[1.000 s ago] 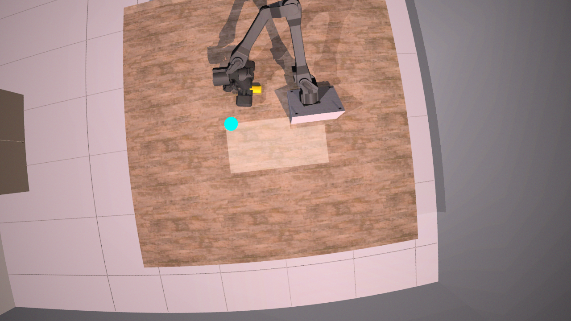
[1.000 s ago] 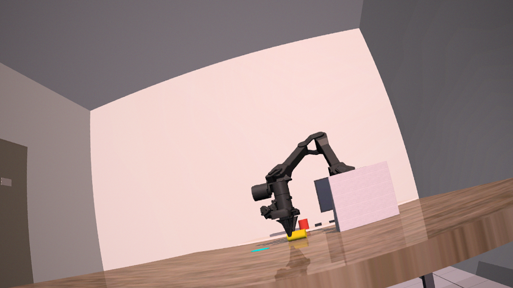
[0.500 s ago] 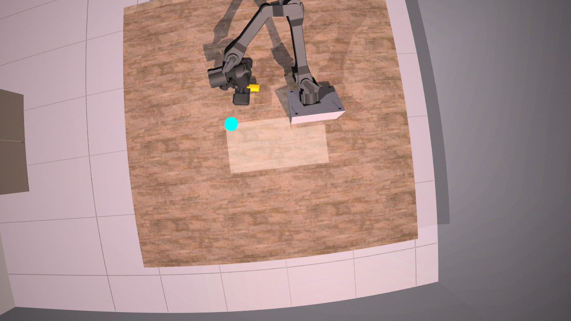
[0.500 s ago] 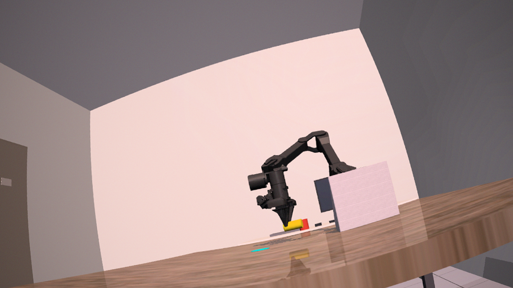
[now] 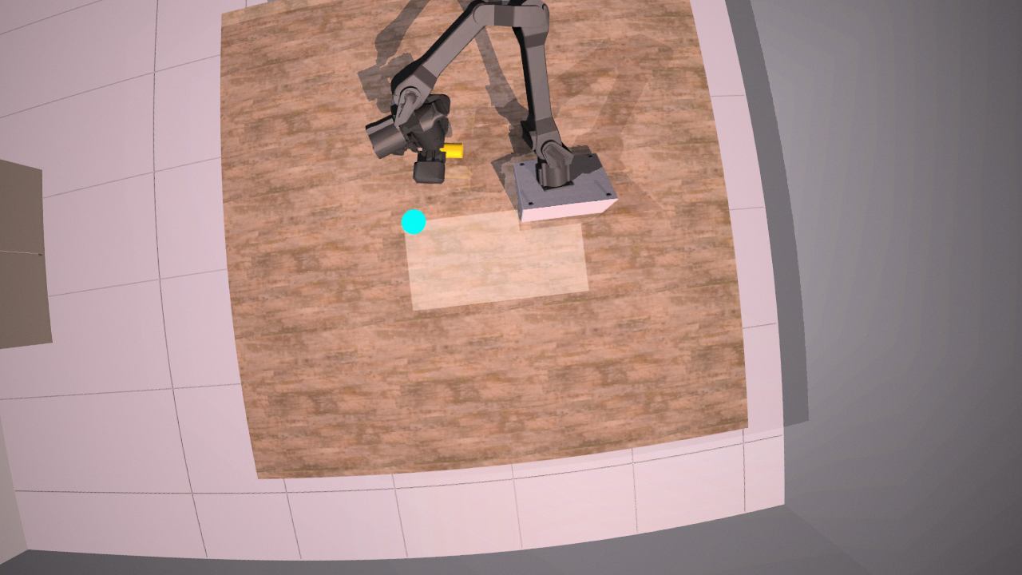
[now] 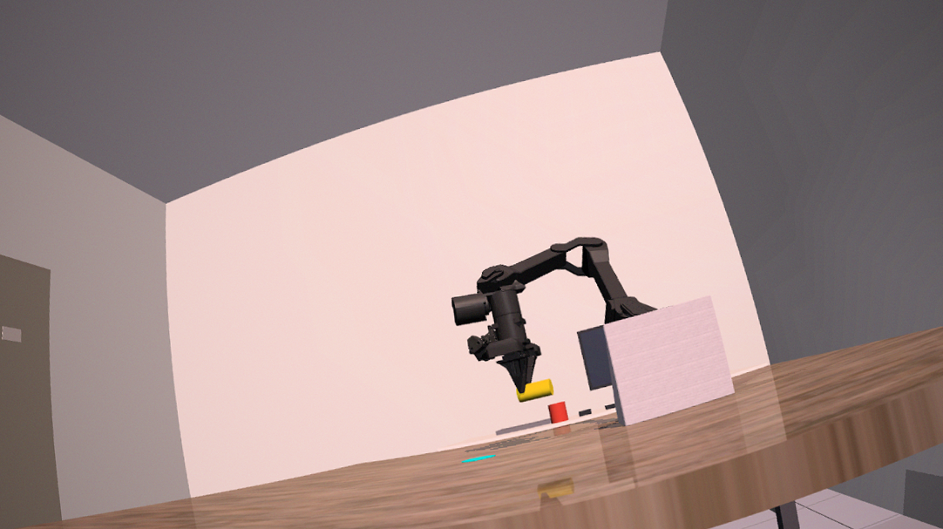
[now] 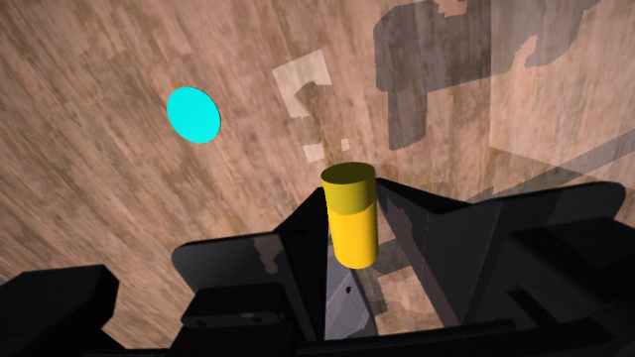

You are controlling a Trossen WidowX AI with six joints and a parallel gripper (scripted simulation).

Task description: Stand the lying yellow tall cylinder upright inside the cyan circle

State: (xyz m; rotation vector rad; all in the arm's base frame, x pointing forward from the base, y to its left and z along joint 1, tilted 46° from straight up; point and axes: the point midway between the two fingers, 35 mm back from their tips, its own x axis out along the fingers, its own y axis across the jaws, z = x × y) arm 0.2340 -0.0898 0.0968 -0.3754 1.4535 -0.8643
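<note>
The cyan circle lies 130 mm to the left of my gripper tip, 100 mm below it and 100 mm ahead of it. The rest, counted from my gripper tip: yellow tall cylinder: 20 mm behind, 10 mm to the left.
</note>
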